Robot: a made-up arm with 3 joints. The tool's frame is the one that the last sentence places. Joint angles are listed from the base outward.
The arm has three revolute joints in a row. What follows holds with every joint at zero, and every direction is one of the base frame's.
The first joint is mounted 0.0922 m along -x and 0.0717 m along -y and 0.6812 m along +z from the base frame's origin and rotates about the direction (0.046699, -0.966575, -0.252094), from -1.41 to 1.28 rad.
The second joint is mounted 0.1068 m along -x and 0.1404 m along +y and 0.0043 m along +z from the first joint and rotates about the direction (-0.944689, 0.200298, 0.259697), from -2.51 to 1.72 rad.
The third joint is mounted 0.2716 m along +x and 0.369 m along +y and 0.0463 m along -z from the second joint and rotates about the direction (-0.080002, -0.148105, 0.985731), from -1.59 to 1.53 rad.
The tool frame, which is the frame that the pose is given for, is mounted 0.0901 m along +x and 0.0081 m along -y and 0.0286 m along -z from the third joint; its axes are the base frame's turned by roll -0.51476, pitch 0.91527 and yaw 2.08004 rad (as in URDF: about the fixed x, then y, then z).
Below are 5 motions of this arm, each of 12 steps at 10 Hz.
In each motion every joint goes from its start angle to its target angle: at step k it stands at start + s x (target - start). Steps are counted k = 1, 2, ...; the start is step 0. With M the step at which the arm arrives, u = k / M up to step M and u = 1 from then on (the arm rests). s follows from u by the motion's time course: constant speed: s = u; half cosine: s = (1 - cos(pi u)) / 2; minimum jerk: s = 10 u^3 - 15 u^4 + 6 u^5.
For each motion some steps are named. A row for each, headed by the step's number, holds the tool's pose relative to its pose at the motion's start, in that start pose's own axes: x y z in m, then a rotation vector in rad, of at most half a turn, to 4 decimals.
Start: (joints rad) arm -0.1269 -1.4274 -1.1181
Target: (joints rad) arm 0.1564 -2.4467 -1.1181
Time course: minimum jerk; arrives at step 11
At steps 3, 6, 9, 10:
3: -0.0337 -0.0131 0.0372 0.0175 -0.1429 -0.0281
6: -0.1849 -0.0527 0.1198 0.0976 -0.6506 -0.0951
9: -0.3191 -0.0820 0.1212 0.1888 -1.0615 -0.1137
10: -0.3324 -0.0852 0.1179 0.1998 -1.1038 -0.1139

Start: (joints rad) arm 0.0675 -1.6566 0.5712
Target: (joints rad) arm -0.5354 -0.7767 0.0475
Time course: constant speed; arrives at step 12
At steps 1, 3, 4, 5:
1: 0.0311 0.0277 -0.0256 0.1064 -0.0068 0.0482
3: 0.0896 0.0944 -0.0672 0.3188 -0.0181 0.1454
4: 0.1167 0.1325 -0.0823 0.4244 -0.0227 0.1948
5: 0.1421 0.1731 -0.0932 0.5293 -0.0268 0.2451

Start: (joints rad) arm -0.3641 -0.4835 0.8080
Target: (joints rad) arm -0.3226 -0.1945 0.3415
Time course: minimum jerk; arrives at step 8
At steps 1, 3, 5, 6, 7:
1: 0.0018 0.0009 -0.0006 0.0072 -0.0004 0.0002
3: 0.0301 0.0160 -0.0097 0.1239 -0.0022 0.0043
5: 0.0765 0.0481 -0.0212 0.3272 0.0142 0.0163
6: 0.0930 0.0621 -0.0241 0.4045 0.0271 0.0221
7: 0.1012 0.0695 -0.0252 0.4438 0.0351 0.0253

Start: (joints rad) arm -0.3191 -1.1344 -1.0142
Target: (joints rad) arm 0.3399 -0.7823 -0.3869
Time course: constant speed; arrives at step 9
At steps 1, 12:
1: 0.0045 0.0078 0.0145 -0.1295 -0.0142 0.0446
12: 0.0339 0.0983 0.1198 -1.1646 0.0075 0.3236

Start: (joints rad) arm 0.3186 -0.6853 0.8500
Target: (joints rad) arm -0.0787 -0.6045 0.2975
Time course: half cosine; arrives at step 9
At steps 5, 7, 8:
5: 0.0720 0.0763 -0.0333 0.4206 -0.1588 -0.1583
7: 0.1127 0.1143 -0.0350 0.6410 -0.2323 -0.2127
8: 0.1248 0.1251 -0.0335 0.7064 -0.2528 -0.2253

